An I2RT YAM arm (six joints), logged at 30 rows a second.
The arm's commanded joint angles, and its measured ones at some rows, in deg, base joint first. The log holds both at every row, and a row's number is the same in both.
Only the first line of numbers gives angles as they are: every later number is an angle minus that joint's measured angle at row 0.
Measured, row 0:
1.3 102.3 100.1 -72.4 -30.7 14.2
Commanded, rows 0 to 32:
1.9 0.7 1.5 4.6 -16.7 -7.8
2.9 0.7 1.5 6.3 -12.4 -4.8
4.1 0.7 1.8 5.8 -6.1 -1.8
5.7 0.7 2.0 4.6 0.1 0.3
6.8 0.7 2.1 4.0 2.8 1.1
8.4 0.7 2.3 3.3 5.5 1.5
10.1 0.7 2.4 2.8 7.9 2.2
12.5 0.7 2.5 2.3 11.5 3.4
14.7 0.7 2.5 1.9 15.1 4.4
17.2 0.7 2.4 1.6 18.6 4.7
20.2 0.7 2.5 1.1 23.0 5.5
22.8 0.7 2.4 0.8 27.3 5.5
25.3 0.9 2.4 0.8 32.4 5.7
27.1 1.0 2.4 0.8 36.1 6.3
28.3 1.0 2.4 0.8 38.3 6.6
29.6 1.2 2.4 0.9 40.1 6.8
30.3 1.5 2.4 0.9 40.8 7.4
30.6 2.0 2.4 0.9 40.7 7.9
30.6 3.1 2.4 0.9 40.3 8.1
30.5 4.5 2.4 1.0 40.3 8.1
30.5 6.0 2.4 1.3 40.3 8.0
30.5 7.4 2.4 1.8 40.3 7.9
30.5 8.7 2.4 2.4 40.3 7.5
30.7 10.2 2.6 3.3 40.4 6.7
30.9 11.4 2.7 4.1 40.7 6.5
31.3 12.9 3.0 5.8 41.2 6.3
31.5 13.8 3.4 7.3 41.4 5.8
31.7 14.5 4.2 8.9 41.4 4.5
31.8 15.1 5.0 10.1 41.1 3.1
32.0 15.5 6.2 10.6 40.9 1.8
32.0 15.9 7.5 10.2 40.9 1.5
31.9 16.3 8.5 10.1 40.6 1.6
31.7 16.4 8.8 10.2 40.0 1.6
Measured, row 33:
31.3 16.9 5.6 10.1 39.7 3.5
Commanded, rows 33 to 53:
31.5 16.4 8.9 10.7 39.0 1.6
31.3 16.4 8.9 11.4 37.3 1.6
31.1 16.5 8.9 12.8 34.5 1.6
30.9 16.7 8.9 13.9 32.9 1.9
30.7 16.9 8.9 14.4 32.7 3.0
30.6 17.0 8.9 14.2 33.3 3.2
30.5 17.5 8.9 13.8 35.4 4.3
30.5 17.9 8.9 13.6 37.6 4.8
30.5 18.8 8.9 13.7 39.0 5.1
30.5 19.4 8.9 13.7 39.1 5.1
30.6 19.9 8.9 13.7 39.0 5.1
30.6 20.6 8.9 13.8 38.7 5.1
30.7 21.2 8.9 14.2 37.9 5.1
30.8 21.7 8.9 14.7 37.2 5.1
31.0 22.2 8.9 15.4 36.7 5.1
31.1 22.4 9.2 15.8 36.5 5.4
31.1 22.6 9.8 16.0 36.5 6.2
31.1 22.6 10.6 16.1 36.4 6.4
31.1 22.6 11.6 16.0 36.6 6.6
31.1 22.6 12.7 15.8 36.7 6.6
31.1 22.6 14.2 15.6 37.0 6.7
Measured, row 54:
31.1 23.3 10.0 15.4 36.7 5.2
